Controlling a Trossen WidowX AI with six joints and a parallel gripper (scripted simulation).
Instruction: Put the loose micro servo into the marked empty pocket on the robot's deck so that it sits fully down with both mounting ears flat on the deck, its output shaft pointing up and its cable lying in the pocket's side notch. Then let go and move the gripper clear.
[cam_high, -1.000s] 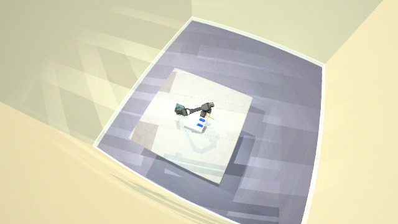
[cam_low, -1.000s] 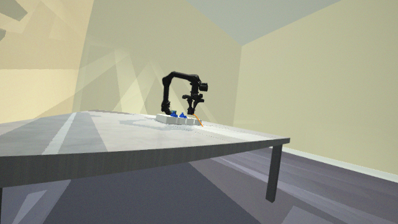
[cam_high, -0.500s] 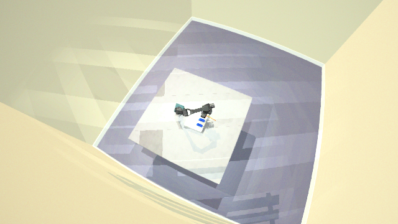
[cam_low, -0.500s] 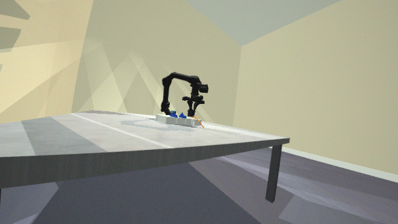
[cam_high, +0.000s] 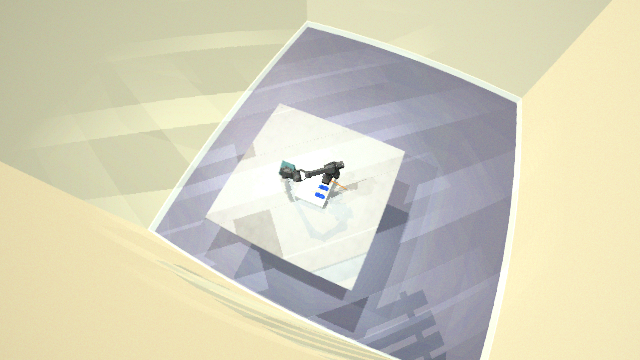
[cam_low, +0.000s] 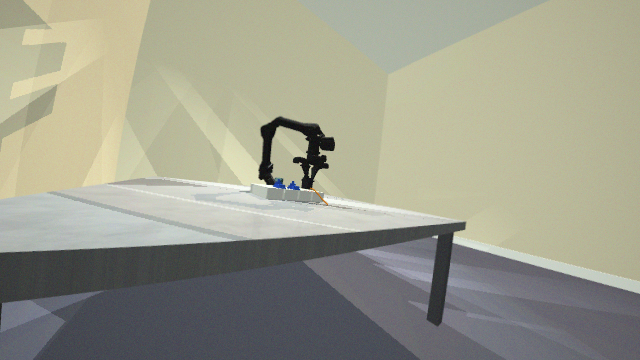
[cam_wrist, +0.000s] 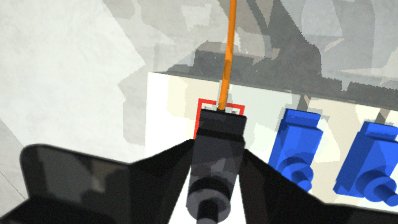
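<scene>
The deck is 11 cm behind my gripper tip, 9 cm to the right of it and 8 cm below it.
</scene>
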